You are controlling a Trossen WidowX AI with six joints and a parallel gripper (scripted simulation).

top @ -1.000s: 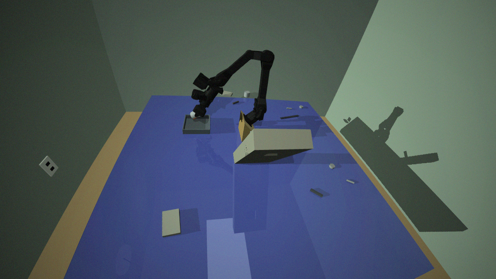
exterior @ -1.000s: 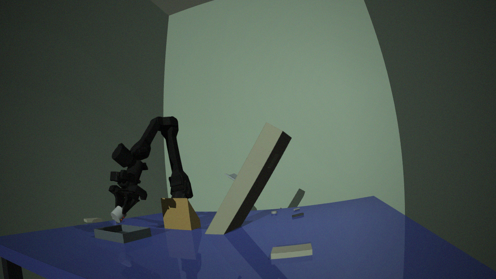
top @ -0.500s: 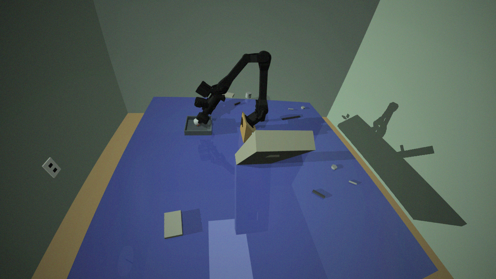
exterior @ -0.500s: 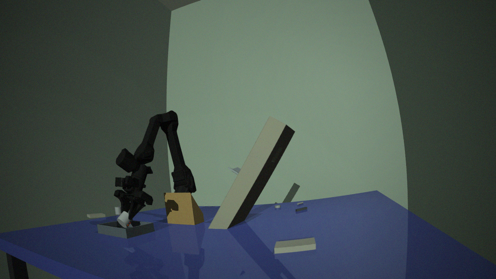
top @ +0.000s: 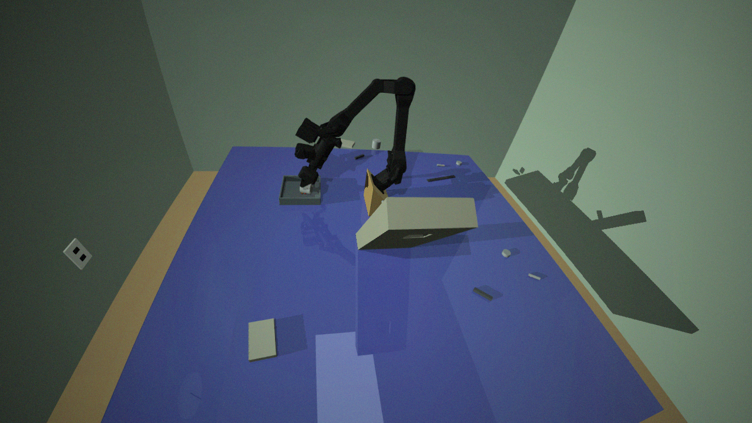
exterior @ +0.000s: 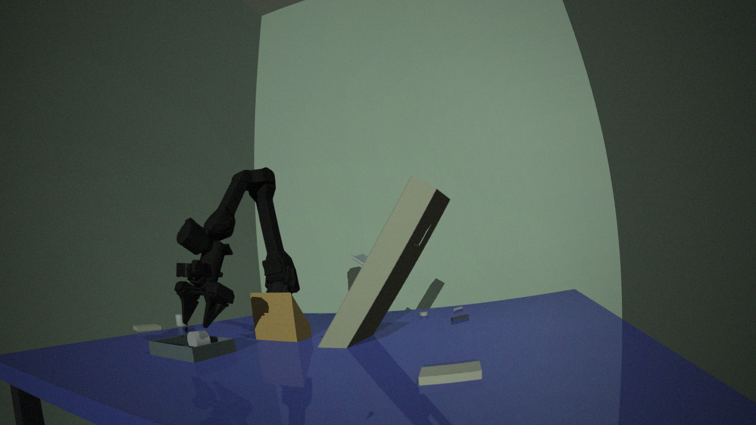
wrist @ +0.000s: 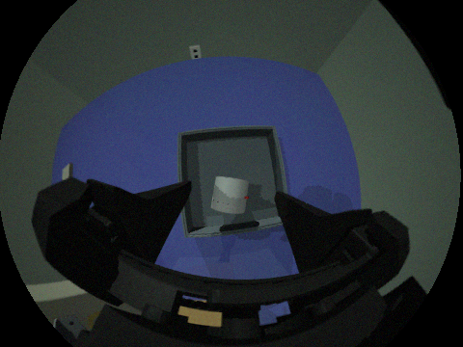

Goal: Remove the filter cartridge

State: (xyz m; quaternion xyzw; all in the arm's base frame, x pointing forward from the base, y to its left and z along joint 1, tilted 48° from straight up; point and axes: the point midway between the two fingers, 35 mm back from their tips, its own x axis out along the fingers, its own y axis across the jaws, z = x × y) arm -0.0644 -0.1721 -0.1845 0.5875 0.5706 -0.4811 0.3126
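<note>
My gripper tip is 10 mm to the right of the round filter cartridge and 40 mm above it. Also, from my gripper tip: dark tray 20 mm to the right, 50 mm below.
</note>
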